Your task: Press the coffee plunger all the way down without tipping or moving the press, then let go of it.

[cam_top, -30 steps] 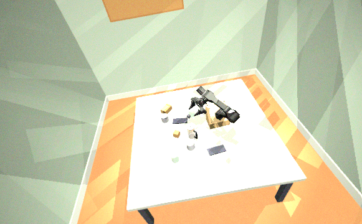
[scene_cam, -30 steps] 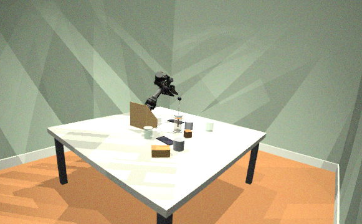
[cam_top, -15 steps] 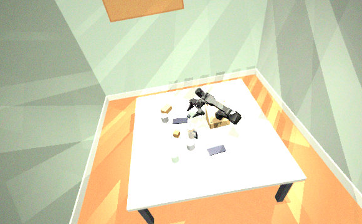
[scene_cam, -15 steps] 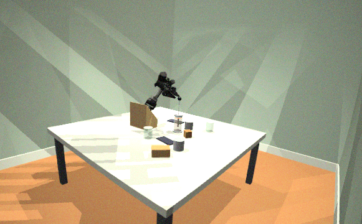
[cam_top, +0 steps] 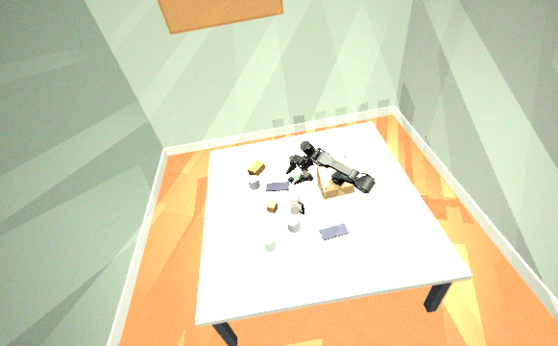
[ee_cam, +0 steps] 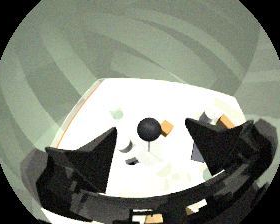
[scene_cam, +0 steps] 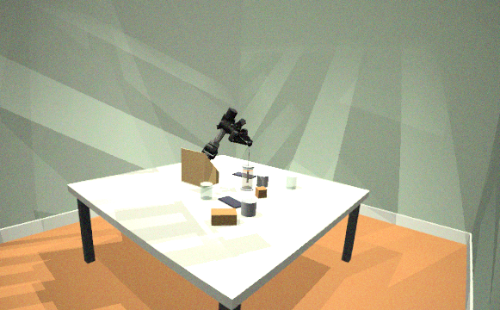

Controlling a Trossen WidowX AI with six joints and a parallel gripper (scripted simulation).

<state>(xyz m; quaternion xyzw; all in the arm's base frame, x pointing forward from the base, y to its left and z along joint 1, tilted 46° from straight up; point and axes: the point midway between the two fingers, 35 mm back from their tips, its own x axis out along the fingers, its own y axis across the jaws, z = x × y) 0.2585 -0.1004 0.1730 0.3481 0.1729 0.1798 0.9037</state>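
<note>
My gripper tip is 10 mm past the coffee press, 20 mm to the right of it and 140 mm above it.
</note>
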